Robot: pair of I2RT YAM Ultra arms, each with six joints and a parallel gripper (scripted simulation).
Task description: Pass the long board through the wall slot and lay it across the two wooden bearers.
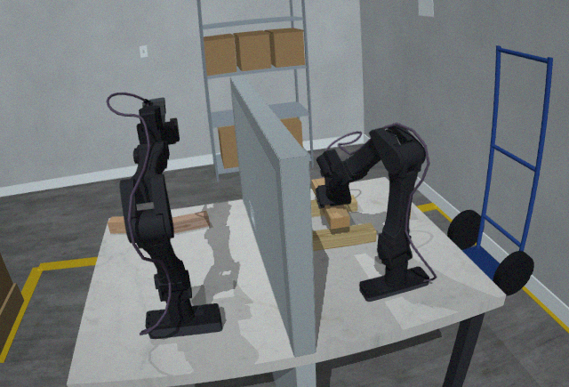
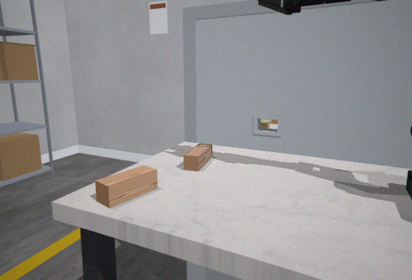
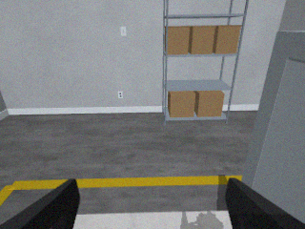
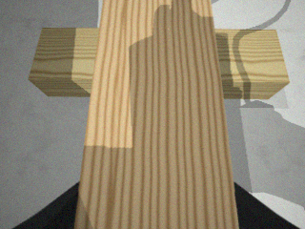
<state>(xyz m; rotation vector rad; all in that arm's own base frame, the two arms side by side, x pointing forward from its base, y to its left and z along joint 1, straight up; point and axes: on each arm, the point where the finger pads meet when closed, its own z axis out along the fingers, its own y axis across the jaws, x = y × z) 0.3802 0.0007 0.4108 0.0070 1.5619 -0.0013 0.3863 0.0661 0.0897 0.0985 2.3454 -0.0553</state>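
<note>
My right gripper is now 2 cm short of the long board.
</note>
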